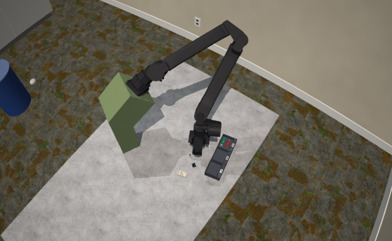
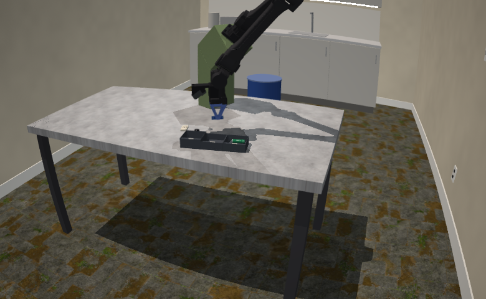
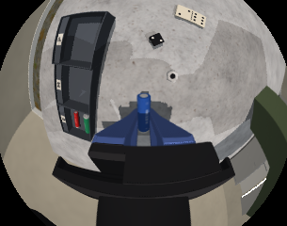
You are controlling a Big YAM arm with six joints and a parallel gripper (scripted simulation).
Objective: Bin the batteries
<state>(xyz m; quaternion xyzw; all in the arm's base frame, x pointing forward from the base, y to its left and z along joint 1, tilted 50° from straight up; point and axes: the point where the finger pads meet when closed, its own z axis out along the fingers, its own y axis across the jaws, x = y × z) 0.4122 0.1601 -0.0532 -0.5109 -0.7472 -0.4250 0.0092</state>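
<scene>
The blue battery lies right at my hand. The rest, counted from my hand: white ring-shaped piece (70 mm below, 50 mm to the right, 20 mm behind); black die (80 mm to the right, 60 mm below, 30 mm ahead); dark three-compartment bin (120 mm ahead, 50 mm below, 40 mm to the left).
</scene>
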